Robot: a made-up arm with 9 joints. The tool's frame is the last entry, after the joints.
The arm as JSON. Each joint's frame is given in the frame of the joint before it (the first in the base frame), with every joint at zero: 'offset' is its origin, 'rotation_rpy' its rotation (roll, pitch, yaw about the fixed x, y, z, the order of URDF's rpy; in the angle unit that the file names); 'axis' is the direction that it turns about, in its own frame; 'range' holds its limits. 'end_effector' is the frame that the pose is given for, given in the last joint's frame.
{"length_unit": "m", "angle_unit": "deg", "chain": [
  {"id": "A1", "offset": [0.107, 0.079, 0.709], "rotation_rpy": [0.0, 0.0, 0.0], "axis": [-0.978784, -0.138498, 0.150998], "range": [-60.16, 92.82]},
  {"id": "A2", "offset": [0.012, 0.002, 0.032], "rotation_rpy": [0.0, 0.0, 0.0], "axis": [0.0, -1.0, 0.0], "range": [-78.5, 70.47]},
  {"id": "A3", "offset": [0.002, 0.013, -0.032], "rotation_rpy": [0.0, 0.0, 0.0], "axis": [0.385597, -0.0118, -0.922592], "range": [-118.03, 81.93]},
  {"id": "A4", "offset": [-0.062, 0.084, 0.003], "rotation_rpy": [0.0, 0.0, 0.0], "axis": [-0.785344, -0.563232, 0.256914], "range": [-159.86, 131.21]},
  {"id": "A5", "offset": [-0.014, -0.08, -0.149], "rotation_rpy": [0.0, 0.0, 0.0], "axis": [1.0, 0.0, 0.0], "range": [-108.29, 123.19]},
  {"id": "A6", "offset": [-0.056, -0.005, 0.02], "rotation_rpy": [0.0, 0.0, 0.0], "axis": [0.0, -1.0, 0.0], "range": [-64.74, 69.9]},
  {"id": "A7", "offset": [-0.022, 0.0, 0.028], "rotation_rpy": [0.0, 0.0, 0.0], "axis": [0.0, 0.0, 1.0], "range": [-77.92, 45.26]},
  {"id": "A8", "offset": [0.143, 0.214, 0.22], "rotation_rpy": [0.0, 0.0, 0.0], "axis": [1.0, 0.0, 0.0], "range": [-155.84, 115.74]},
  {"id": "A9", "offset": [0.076, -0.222, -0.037], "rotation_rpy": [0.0, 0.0, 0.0], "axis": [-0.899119, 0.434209, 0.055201], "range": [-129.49, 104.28]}
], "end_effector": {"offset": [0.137, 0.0, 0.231], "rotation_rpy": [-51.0, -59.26, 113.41]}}
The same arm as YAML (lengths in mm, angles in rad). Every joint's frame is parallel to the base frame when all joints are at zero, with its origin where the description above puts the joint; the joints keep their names.
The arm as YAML. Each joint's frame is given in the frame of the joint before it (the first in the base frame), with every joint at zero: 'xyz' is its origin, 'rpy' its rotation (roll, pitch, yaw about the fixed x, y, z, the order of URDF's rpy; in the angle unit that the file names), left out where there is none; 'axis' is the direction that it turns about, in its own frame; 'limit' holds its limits. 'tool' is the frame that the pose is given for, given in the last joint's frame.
units:
  length: mm
  angle: rad
joints:
  - name: A1
    type: revolute
    origin:
      xyz: [107.0, 79.0, 709.0]
    axis: [-0.978784, -0.138498, 0.150998]
    limit:
      lower: -1.05
      upper: 1.62
  - name: A2
    type: revolute
    origin:
      xyz: [12.0, 2.0, 32.0]
    axis: "-y"
    limit:
      lower: -1.3701
      upper: 1.2299
  - name: A3
    type: revolute
    origin:
      xyz: [2.0, 13.0, -32.0]
    axis: [0.385597, -0.0118, -0.922592]
    limit:
      lower: -2.06
      upper: 1.4299
  - name: A4
    type: revolute
    origin:
      xyz: [-62.0, 84.0, 3.0]
    axis: [-0.785344, -0.563232, 0.256914]
    limit:
      lower: -2.7901
      upper: 2.29
  - name: A5
    type: revolute
    origin:
      xyz: [-14.0, -80.0, -149.0]
    axis: "+x"
    limit:
      lower: -1.89
      upper: 2.1501
  - name: A6
    type: revolute
    origin:
      xyz: [-56.0, -5.0, 20.0]
    axis: "-y"
    limit:
      lower: -1.1299
      upper: 1.22
  - name: A7
    type: revolute
    origin:
      xyz: [-22.0, 0.0, 28.0]
    axis: "+z"
    limit:
      lower: -1.36
      upper: 0.7899
  - name: A8
    type: revolute
    origin:
      xyz: [143.0, 214.0, 220.0]
    axis: "+x"
    limit:
      lower: -2.7199
      upper: 2.02
  - name: A9
    type: revolute
    origin:
      xyz: [76.0, -222.0, -37.0]
    axis: [-0.899119, 0.434209, 0.055201]
    limit:
      lower: -2.26
      upper: 1.82
tool:
  origin:
    xyz: [137.0, 0.0, 231.0]
    rpy: [-0.8901, -1.0343, 1.9794]

